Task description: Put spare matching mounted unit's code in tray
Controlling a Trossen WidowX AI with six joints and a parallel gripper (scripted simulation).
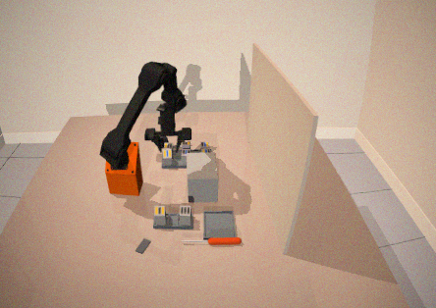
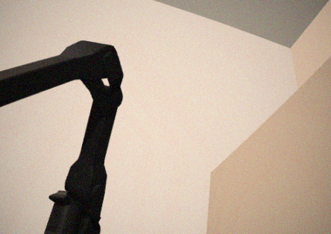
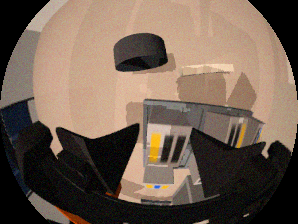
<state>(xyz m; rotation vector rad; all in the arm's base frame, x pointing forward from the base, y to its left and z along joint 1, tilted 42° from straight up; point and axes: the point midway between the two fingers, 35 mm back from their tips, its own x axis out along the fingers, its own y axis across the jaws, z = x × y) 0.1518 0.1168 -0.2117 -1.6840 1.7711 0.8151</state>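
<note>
My gripper tip is now 20 mm below the grey spare. Also, from my gripper tip: grey tray (410 mm to the right, 180 mm ahead, 20 mm below); tall beige panel (360 mm ahead, 200 mm to the right, 200 mm above); grey mounted unit (200 mm to the right, 130 mm ahead, 30 mm above).
</note>
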